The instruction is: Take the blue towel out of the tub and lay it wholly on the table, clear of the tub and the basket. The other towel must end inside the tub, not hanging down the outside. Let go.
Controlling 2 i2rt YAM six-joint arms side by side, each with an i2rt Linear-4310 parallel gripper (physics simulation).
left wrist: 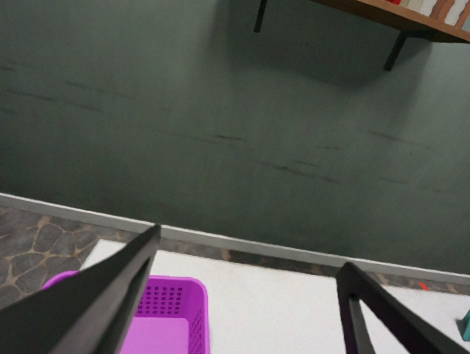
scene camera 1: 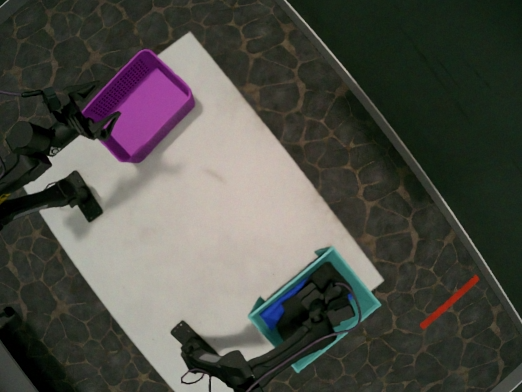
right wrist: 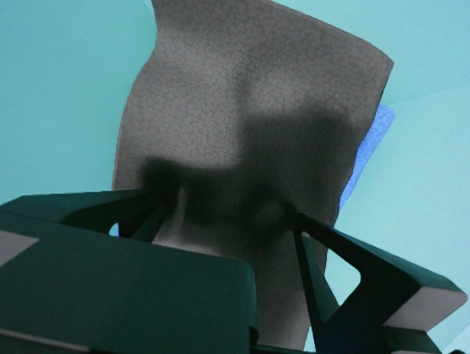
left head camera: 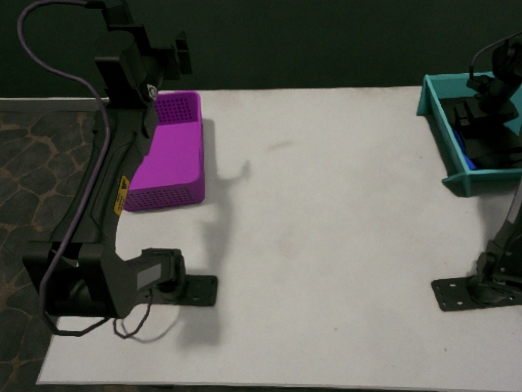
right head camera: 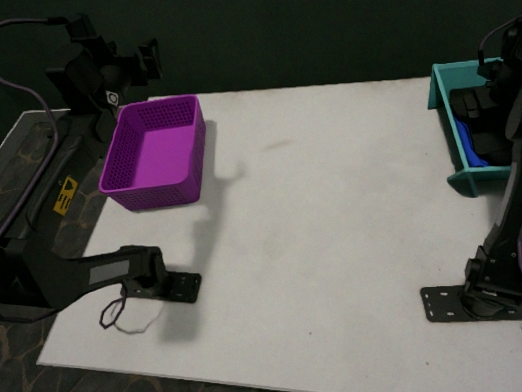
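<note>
The teal tub (left head camera: 495, 174) (right head camera: 492, 172) (scene camera 1: 350, 272) (right wrist: 60, 100) stands at the right of the head views. A dark grey towel (scene camera 1: 290, 320) (right wrist: 200, 110) lies in it over the blue towel (left head camera: 465, 150) (right head camera: 467, 142) (scene camera 1: 275, 315) (right wrist: 367, 150), which shows along the edges. My right gripper (right wrist: 235, 207) is open low inside the tub, its fingertips close over the grey towel; whether they touch is unclear. My left gripper (left head camera: 182, 52) (scene camera 1: 108, 99) (left wrist: 254, 252) is open and empty, above the purple basket (left head camera: 170, 160) (right head camera: 165, 160) (scene camera 1: 150, 110) (left wrist: 160, 335).
The basket stands on the white table (left head camera: 300, 225) (right head camera: 300, 225) (scene camera 1: 200, 225) at the far left, and shows no towel inside. The tub reaches past the table's edge in the scene view. A red bar (scene camera 1: 450, 302) lies on the floor. A wall shelf (left wrist: 400, 17) shows high up.
</note>
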